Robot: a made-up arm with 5 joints.
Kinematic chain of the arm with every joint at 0, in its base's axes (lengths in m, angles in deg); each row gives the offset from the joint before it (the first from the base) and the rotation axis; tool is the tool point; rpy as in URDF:
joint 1: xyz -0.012 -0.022 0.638 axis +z
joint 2: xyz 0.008 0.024 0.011 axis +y
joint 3: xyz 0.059 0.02 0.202 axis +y
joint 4: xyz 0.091 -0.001 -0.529 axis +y
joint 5: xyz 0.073 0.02 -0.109 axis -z
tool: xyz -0.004 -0.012 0.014 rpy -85.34 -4 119.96
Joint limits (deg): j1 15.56..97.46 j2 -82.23..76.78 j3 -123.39..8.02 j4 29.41..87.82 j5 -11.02..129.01
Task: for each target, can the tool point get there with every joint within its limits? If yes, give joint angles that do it. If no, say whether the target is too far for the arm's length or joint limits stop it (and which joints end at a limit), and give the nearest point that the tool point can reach.
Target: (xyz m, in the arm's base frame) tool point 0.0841 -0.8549 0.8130
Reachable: no: joint limits stop it (at a limit: joint 1, joint 2, joint 3, joint 5) | nearest point -0.0097 -0.4282 0.5591 | short by 0.505 m
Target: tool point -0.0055 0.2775 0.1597
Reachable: yes | joints 76.75 31.26 -36.27 41.04 68.70
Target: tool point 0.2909 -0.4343 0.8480
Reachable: no: joint limits stop it (at a limit: joint 1, joint 2, joint 3, joint 4, joint 5) | nearest point -0.0122 -0.4087 0.5842 | short by 0.403 m
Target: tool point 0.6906 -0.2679 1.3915
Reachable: no: too far | nearest point 0.4940 0.1713 1.3034 | short by 0.489 m
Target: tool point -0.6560 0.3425 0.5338
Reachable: no: joint limits stop it (at a limit: joint 1, joint 2, joint 3, joint 5) | nearest point -0.4314 -0.0623 0.5170 | short by 0.463 m
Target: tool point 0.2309 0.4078 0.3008
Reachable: yes | joints 54.32 14.14 -41.88 36.53 22.14
